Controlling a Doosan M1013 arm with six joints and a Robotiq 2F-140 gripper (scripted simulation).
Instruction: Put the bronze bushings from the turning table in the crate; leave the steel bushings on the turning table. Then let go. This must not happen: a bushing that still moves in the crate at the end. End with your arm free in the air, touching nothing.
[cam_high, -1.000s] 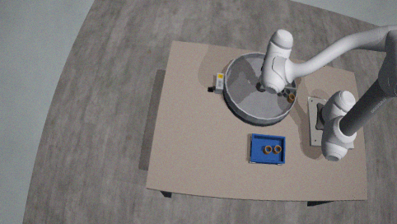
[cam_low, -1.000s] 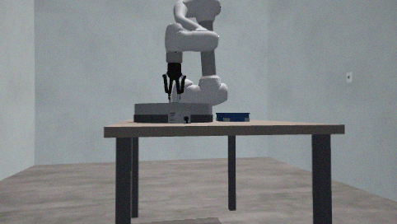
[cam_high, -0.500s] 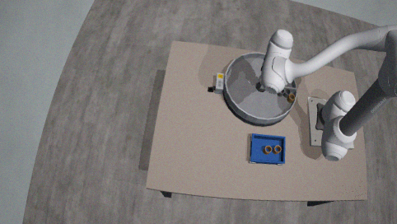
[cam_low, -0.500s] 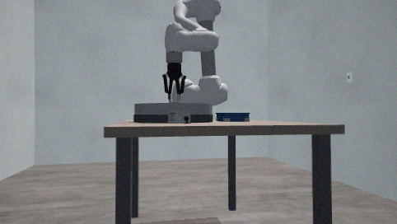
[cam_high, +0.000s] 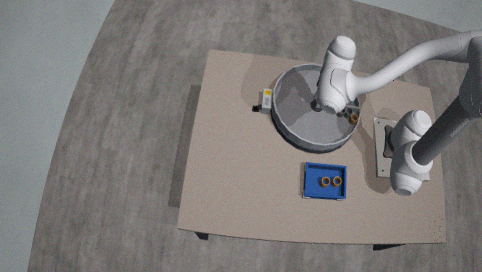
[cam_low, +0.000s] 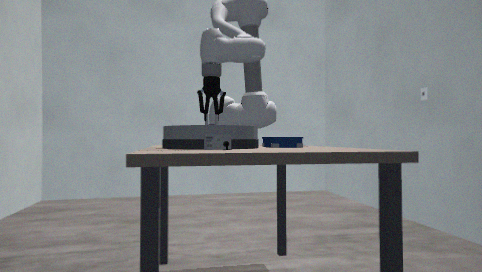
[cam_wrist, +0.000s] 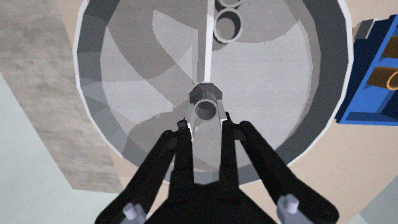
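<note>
Now: hand 1 cm past the grey turning table and 7 cm above it. From my hand the other things lie so: blue crate (12 cm behind, 33 cm to the left, 9 cm below).
</note>
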